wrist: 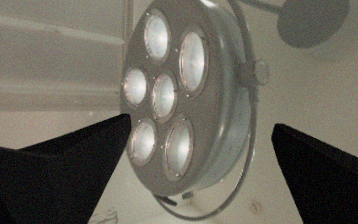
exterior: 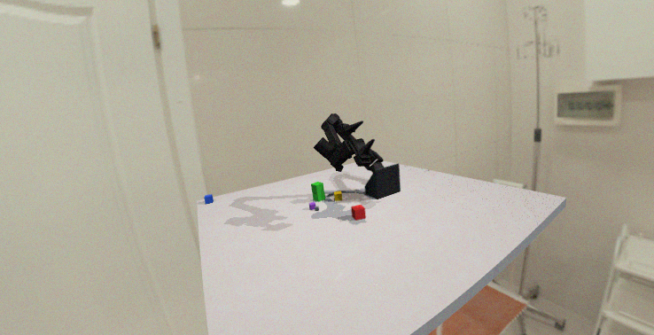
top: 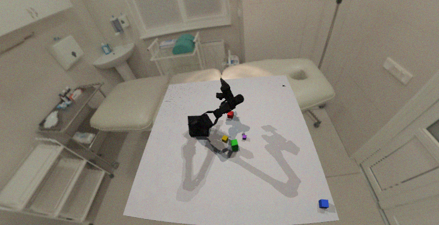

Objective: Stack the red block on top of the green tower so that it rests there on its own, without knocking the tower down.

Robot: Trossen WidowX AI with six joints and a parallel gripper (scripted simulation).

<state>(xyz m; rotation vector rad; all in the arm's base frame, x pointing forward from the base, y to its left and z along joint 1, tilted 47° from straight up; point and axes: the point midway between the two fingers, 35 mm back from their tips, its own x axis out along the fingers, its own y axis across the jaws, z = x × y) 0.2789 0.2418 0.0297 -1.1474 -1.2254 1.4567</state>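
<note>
Now: the red block 3 cm ahead of my gripper tip, 6 cm to the right of it and 33 cm below it. From my gripper tip the other things lie so: small purple block (10 cm ahead, 29 cm to the right, 34 cm below); blue block (47 cm ahead, 82 cm to the right, 33 cm below); yellow block (4 cm behind, 28 cm to the right, 33 cm below).
</note>
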